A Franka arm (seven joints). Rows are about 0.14 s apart.
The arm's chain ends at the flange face. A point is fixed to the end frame.
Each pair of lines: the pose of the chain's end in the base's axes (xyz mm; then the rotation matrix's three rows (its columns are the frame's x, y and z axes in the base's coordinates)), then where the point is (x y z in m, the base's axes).
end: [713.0, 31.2, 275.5], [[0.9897, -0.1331, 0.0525], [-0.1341, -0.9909, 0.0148], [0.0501, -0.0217, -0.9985]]
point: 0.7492 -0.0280 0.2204
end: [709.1, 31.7, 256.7], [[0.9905, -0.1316, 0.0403], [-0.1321, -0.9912, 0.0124], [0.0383, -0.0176, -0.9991]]
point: 0.7447 -0.0275 0.2014
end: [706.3, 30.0, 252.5], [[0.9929, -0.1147, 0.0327], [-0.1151, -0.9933, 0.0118], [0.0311, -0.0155, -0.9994]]
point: 0.7425 -0.0287 0.1970
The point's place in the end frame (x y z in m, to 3 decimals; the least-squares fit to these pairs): 0.041 0.055 0.056
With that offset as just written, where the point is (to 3 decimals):
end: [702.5, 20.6, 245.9], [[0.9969, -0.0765, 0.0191], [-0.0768, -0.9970, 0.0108], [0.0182, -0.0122, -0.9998]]
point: 0.740 -0.037 0.190
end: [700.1, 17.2, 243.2], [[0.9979, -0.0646, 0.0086], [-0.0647, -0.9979, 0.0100], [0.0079, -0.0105, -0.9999]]
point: 0.738 -0.040 0.187
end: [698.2, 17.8, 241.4], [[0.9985, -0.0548, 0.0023], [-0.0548, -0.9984, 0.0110], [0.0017, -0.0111, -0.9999]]
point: 0.736 -0.039 0.185
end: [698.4, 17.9, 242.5], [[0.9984, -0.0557, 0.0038], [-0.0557, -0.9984, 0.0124], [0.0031, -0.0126, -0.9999]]
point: 0.736 -0.039 0.186
